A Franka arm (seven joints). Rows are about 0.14 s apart.
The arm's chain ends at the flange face. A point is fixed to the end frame.
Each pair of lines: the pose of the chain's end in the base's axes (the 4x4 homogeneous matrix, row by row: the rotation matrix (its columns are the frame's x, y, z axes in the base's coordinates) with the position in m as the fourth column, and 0 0 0 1 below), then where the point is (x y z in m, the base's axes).
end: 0.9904 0.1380 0.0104 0.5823; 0.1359 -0.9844 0.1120 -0.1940; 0.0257 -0.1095 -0.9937 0.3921; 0 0 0 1
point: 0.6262 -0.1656 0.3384
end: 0.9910 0.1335 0.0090 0.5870; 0.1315 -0.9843 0.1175 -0.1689; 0.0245 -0.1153 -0.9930 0.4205; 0 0 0 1
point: 0.6310 -0.1404 0.3669
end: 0.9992 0.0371 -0.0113 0.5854; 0.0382 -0.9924 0.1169 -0.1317; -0.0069 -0.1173 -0.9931 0.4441; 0 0 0 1
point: 0.6301 -0.1074 0.3891
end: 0.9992 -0.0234 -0.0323 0.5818; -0.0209 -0.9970 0.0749 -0.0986; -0.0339 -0.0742 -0.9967 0.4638; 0 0 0 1
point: 0.6263 -0.0793 0.4066
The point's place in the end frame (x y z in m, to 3 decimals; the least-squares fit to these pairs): 0.046 -0.016 0.057
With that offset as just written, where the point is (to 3 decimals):
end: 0.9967 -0.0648 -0.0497 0.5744; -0.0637 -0.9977 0.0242 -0.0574; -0.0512 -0.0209 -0.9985 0.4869; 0 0 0 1
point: 0.618 -0.043 0.428
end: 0.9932 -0.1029 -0.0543 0.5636; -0.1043 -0.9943 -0.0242 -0.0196; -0.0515 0.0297 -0.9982 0.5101; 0 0 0 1
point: 0.608 -0.010 0.450
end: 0.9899 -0.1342 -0.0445 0.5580; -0.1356 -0.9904 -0.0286 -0.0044; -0.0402 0.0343 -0.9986 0.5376; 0 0 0 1
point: 0.603 0.004 0.478
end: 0.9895 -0.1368 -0.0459 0.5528; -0.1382 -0.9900 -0.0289 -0.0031; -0.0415 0.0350 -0.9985 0.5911; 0 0 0 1
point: 0.598 0.005 0.532
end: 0.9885 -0.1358 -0.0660 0.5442; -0.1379 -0.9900 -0.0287 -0.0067; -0.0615 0.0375 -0.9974 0.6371; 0 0 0 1
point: 0.588 0.001 0.577
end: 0.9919 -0.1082 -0.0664 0.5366; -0.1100 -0.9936 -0.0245 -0.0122; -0.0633 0.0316 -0.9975 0.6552; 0 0 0 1
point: 0.580 -0.003 0.595
